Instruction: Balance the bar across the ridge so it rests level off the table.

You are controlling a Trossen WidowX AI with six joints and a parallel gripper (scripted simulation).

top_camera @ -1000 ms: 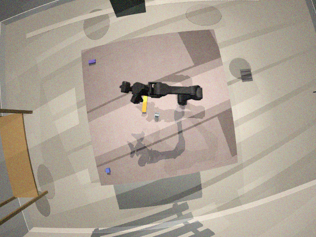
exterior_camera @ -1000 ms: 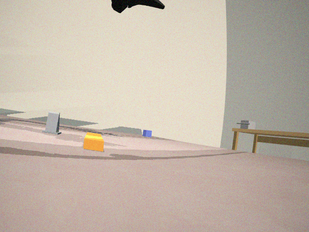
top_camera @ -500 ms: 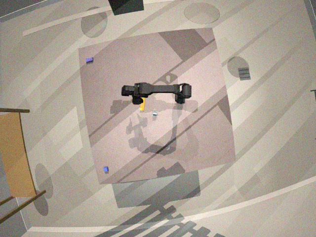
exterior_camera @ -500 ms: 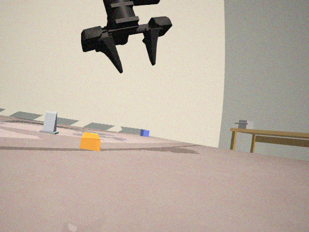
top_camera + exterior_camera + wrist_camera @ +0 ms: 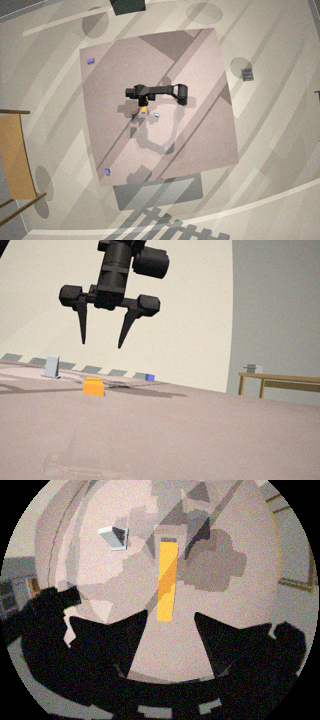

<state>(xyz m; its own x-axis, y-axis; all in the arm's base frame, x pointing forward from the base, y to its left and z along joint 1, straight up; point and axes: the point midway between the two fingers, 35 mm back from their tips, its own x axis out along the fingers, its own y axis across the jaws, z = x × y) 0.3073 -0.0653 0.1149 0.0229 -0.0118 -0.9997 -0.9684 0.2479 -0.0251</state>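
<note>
My gripper tip is now 3 cm to the right of the bar and 7 cm above it.
</note>
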